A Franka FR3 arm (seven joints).
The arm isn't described. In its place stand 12 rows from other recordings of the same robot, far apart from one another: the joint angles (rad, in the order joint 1, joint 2, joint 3, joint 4, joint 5, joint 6, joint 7), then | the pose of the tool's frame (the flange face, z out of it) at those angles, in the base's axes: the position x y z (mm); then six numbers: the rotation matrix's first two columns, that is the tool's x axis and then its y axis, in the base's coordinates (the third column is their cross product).
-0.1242, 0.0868, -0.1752, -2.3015, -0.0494, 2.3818, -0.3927 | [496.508, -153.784, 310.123, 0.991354, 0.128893, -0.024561, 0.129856, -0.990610, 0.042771]
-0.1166, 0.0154, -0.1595, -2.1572, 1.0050, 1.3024, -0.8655 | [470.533, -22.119, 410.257, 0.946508, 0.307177, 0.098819, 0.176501, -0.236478, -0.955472]
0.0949, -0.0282, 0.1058, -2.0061, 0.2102, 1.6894, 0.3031 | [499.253, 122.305, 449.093, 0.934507, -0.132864, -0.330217, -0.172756, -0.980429, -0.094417]
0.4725, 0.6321, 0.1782, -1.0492, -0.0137, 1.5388, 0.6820 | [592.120, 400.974, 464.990, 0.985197, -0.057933, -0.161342, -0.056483, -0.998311, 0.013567]
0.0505, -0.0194, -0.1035, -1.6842, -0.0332, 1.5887, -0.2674 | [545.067, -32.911, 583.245, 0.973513, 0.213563, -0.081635, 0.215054, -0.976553, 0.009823]
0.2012, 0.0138, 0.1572, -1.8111, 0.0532, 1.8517, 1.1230 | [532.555, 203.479, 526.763, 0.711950, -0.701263, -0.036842, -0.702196, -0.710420, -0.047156]
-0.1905, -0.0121, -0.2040, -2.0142, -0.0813, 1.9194, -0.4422 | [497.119, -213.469, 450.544, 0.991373, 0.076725, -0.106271, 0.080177, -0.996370, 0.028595]
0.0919, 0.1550, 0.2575, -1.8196, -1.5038, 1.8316, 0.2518 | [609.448, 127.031, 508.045, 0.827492, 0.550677, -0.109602, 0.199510, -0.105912, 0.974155]
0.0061, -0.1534, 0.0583, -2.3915, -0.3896, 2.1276, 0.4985 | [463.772, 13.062, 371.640, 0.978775, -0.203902, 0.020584, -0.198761, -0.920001, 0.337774]
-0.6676, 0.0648, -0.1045, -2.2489, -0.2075, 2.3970, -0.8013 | [384.552, -376.424, 345.024, 0.983289, 0.170268, -0.064427, 0.178633, -0.970632, 0.161132]
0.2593, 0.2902, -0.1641, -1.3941, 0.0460, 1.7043, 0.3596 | [644.854, 80.425, 547.497, 0.965428, -0.259685, 0.022649, -0.259582, -0.965693, -0.007404]
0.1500, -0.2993, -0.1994, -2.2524, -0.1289, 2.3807, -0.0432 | [497.365, -33.028, 528.577, 0.910870, 0.075280, 0.405768, 0.047343, -0.995792, 0.078467]
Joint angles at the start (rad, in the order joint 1, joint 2, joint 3, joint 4, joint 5, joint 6, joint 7):
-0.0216, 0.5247, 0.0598, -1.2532, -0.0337, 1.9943, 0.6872
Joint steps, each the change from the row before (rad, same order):
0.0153, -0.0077, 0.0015, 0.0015, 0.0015, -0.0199, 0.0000
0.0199, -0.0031, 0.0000, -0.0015, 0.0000, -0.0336, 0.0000
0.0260, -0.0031, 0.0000, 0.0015, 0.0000, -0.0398, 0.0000
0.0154, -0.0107, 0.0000, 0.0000, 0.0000, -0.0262, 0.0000
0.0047, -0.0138, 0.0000, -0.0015, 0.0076, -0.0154, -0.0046
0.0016, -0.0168, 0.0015, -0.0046, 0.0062, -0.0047, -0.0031
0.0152, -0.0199, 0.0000, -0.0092, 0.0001, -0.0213, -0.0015
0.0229, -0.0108, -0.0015, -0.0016, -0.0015, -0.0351, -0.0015
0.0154, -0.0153, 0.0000, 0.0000, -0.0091, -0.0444, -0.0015
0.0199, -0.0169, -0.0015, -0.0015, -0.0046, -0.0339, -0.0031
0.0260, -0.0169, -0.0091, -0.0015, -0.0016, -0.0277, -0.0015
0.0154, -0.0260, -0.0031, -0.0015, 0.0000, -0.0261, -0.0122
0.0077, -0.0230, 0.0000, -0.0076, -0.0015, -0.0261, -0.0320
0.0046, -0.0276, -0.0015, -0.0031, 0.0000, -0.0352, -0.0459
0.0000, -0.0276, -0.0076, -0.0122, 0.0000, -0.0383, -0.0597
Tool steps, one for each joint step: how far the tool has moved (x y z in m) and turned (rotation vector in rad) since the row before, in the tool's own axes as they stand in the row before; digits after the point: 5 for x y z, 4 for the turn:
-0.00898, -0.00829, -0.00474, -0.0028, -0.0115, -0.0155
-0.01215, -0.00876, 0.00130, -0.0175, -0.0270, -0.0196
-0.01505, -0.01190, 0.00041, -0.0193, -0.0296, -0.0257
-0.00959, -0.00652, -0.00556, -0.0088, -0.0129, -0.0153
-0.00472, -0.00139, -0.00799, 0.0035, -0.0069, -0.0072
-0.00361, -0.00057, -0.00958, 0.0094, 0.0020, -0.0045
-0.01100, -0.00542, -0.00798, -0.0061, -0.0089, -0.0171
-0.01348, -0.00869, -0.00377, -0.0167, -0.0201, -0.0235
-0.01145, -0.00370, -0.00692, -0.0250, -0.0174, -0.0188
-0.01270, -0.00588, -0.00814, -0.0155, -0.0112, -0.0224
-0.01242, -0.00619, -0.00852, -0.0118, -0.0063, -0.0193
-0.01145, -0.00194, -0.01476, -0.0025, 0.0001, -0.0244
-0.00931, 0.00084, -0.00962, -0.0082, -0.0070, -0.0397
-0.00939, 0.00413, -0.01370, -0.0075, -0.0078, -0.0486
-0.00721, 0.00952, -0.00863, -0.0150, -0.0180, -0.0522

